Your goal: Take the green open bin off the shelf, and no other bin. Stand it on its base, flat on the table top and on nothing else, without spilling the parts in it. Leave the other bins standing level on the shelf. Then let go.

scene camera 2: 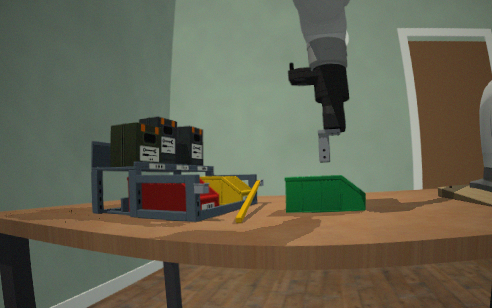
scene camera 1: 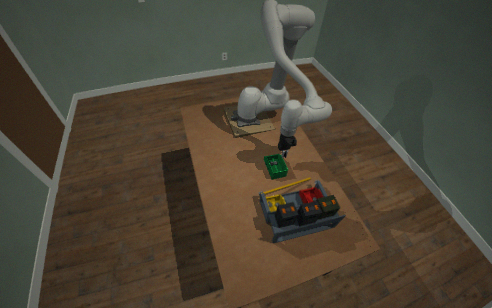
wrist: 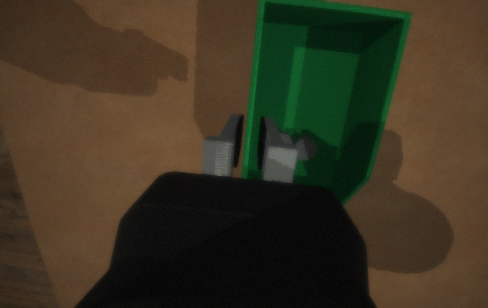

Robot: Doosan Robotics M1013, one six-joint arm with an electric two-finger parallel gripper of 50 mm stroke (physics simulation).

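Frame: origin at the arm's base, x ahead, y left, z up, level; centimetres.
Seen in the pictures: gripper, fingertip midpoint: (scene camera 2: 325, 161) (scene camera 1: 283, 156) (wrist: 250, 132); arm's base, origin of the base link: (scene camera 1: 246, 118).
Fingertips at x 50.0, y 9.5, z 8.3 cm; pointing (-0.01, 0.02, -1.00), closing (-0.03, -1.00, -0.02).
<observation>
Offsets run from my fingertips to a thing's top centre. "spot": to the spot under its first point. Level surfaces: height alone.
The green open bin @[dx -0.1, dy -4.7, dz -2.9 cm] (scene camera 1: 279, 172) (scene camera 2: 320, 195) (wrist: 325, 90) stands upright, its base flat on the table top @[dz -10.4 cm] (scene camera 1: 215, 200) (scene camera 2: 425, 225) (wrist: 125, 175), apart from the shelf @[spot: dx +22.7, dy +15.4, dz -6.7 cm] (scene camera 2: 192, 201). Grey round parts @[spot: dx -3.5, dy -5.6, dz -9.1 cm] (wrist: 306, 148) lie inside it. My gripper (scene camera 1: 285, 155) (scene camera 2: 324, 161) (wrist: 250, 132) is open and empty. Its fingertips hang a little above the bin's side wall, with a gap below them in scene view 2. The red bin @[dx +31.3, dy +7.1, dz -2.3 cm] (scene camera 1: 311, 194) (scene camera 2: 162, 196) and the yellow bin @[dx +29.7, dy -16.0, dz -2.3 cm] (scene camera 1: 274, 201) (scene camera 2: 227, 187) sit level in the shelf's lower level.
Several dark boxes with orange marks @[spot: dx +41.5, dy -18.1, dz +11.7 cm] (scene camera 1: 286, 214) (scene camera 2: 190, 145) stand on the shelf's upper level. A yellow bar (scene camera 1: 287, 186) (scene camera 2: 248, 201) runs along the shelf's front, between the shelf and the green bin. The arm's base plate (scene camera 1: 252, 131) is on the table's far side.
</observation>
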